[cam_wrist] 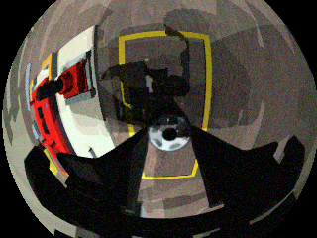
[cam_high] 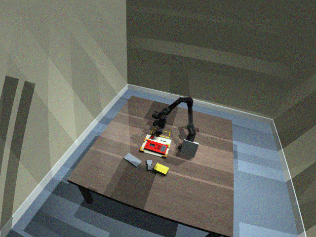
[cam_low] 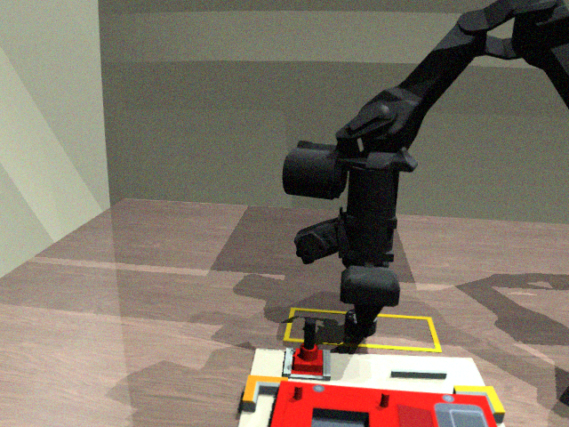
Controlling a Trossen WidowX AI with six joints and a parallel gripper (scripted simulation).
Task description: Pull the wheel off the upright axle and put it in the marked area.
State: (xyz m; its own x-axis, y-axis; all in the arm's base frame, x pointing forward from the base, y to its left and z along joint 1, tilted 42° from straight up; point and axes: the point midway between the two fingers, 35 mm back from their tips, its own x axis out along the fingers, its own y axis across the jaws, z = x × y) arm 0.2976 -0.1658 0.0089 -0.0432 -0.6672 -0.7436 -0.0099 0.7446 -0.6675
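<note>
The wheel lies right at my gripper tip. Round my gripper tip: yellow block: 130 mm behind, 420 mm to the left, 10 mm above.
</note>
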